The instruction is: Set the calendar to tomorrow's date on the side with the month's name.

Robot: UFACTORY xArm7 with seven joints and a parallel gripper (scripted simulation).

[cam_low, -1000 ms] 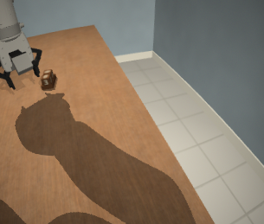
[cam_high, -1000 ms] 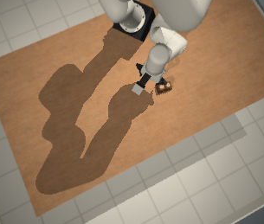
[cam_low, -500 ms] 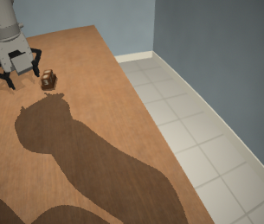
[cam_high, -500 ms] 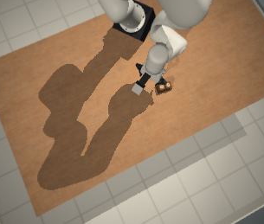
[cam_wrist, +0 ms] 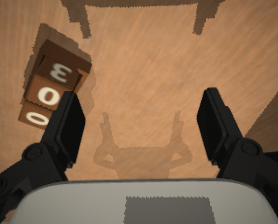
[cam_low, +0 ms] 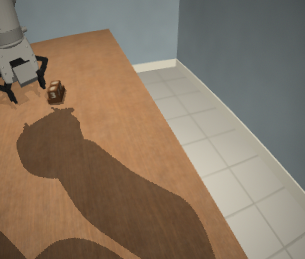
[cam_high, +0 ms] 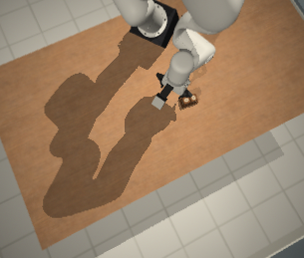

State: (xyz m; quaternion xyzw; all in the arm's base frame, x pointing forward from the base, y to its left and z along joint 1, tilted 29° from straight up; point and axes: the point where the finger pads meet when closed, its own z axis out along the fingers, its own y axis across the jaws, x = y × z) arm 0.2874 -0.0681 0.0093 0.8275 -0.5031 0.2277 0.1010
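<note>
The brown wooden cube is 7 cm ahead of my hand, 5 cm below it and 4 cm to the left of it. Round my hand: brown wooden tray: 7 cm ahead, 6 cm to the left, 6 cm below.
</note>
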